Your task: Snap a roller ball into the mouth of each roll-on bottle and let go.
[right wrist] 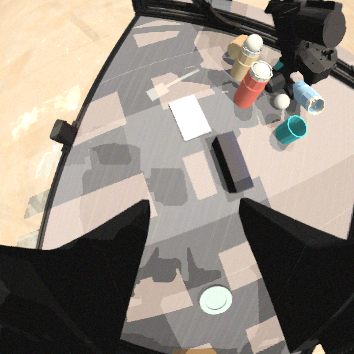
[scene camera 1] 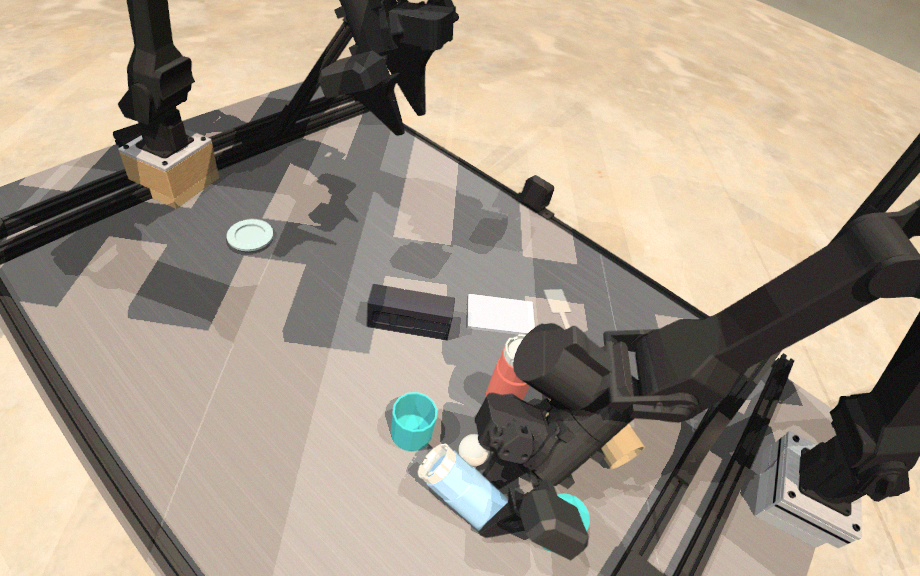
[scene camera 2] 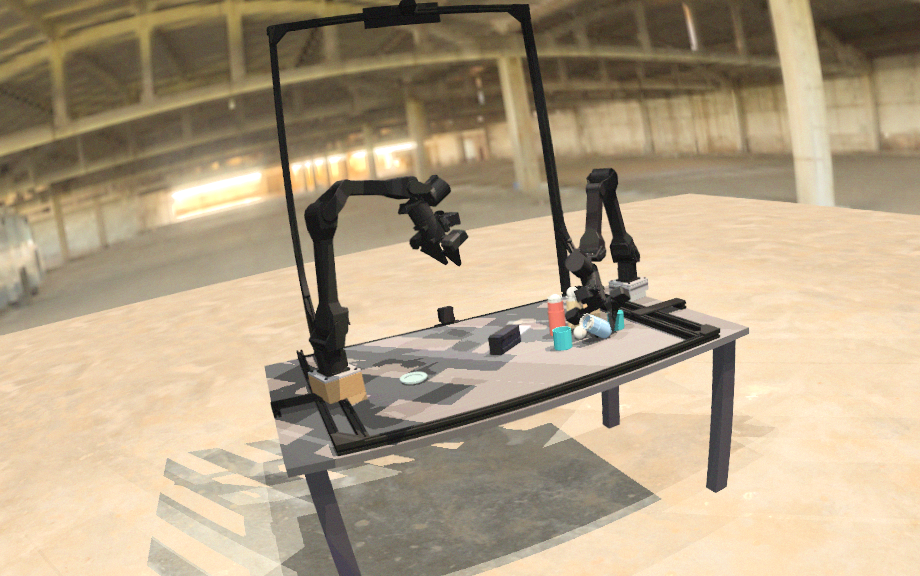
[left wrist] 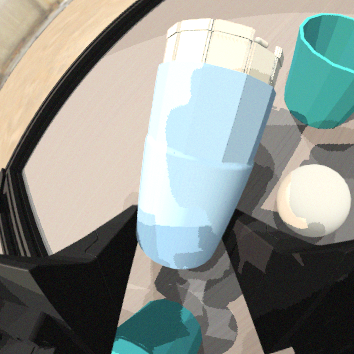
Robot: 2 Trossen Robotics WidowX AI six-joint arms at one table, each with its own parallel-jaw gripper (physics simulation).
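Frame: origin at the left arm's base, x right, y back, z down, level; centimetres.
Seen in the pictures: left gripper, fingertip midpoint: (right wrist: 299, 94) (scene camera 1: 478, 515) (scene camera 2: 605, 334) (left wrist: 178, 210); right gripper, fingertip midpoint: (right wrist: 194, 205) (scene camera 1: 411, 124) (scene camera 2: 453, 264); left arm's base, link origin: (scene camera 1: 824, 481) (scene camera 2: 628, 279); right arm's base, link origin: (scene camera 1: 165, 143) (scene camera 2: 333, 370).
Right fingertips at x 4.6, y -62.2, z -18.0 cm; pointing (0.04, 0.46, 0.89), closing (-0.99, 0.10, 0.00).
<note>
Offsets run from my right fingertips to a thing's middle.
My left gripper (scene camera 1: 506, 511) (left wrist: 178, 210) is shut on the base of a light blue roll-on bottle @[dx -26.2, dy +24.8, dz +19.6 cm] (scene camera 1: 464, 486) (scene camera 2: 596, 326) (left wrist: 204, 140) (right wrist: 307, 95). The bottle is tipped almost flat, low over the table, with its cream mouth open. A white roller ball @[dx -20.7, dy +23.7, dz +22.0 cm] (scene camera 1: 473, 449) (left wrist: 314, 200) (right wrist: 282, 101) lies on the table beside the bottle. A red bottle @[dx -11.6, dy +23.5, dz +18.4 cm] (scene camera 1: 508, 374) (right wrist: 251, 88) and a tan bottle @[dx -11.0, dy +30.9, dz +19.2 cm] (right wrist: 246, 56) with a ball on top stand behind. My right gripper (scene camera 1: 411, 121) (scene camera 2: 451, 262) (right wrist: 194, 205) is open and empty, high over the far side.
A teal cup @[dx -21.9, dy +16.3, dz +21.3 cm] (scene camera 1: 413, 420) (left wrist: 321, 70) stands near the bottle's mouth. A teal cap @[dx -23.5, dy +35.4, dz +21.4 cm] (scene camera 1: 578, 509) (left wrist: 158, 330) lies under the left wrist. A black box @[dx -8.4, dy +7.4, dz +21.3 cm] (scene camera 1: 411, 311), a white card @[dx +0.5, dy +17.3, dz +23.5 cm] (scene camera 1: 500, 313) and a pale green plate @[dx -8.6, dy -21.1, dz +23.3 cm] (scene camera 1: 250, 234) lie farther off.
</note>
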